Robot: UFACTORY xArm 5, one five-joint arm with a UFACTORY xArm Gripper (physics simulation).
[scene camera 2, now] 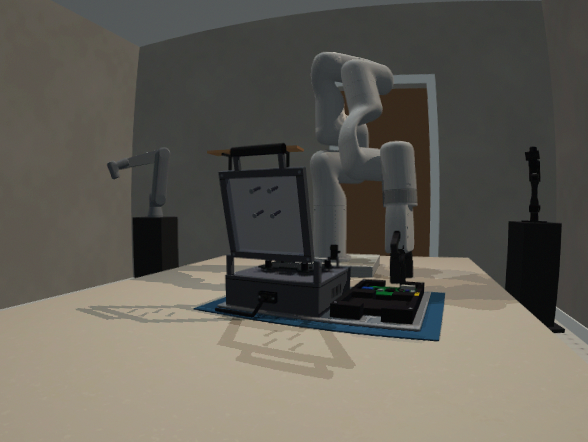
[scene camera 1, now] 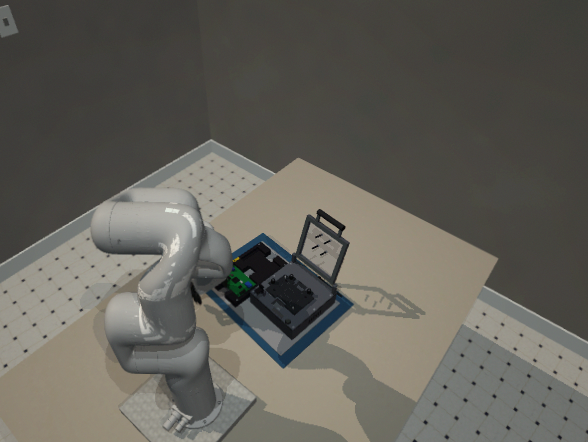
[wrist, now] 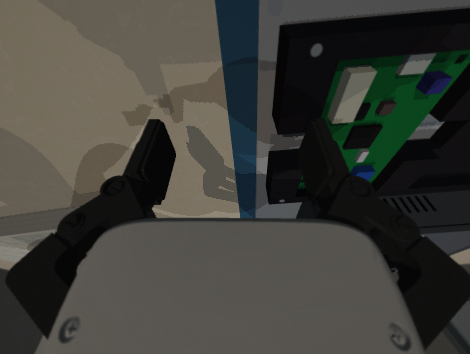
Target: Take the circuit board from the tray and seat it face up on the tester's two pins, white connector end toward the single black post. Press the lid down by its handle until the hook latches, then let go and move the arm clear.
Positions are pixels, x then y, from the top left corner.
Labels:
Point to a tester lid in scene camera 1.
323,250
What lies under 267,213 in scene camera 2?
A tester lid.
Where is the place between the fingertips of my gripper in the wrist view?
236,136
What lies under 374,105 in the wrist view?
A green circuit board.

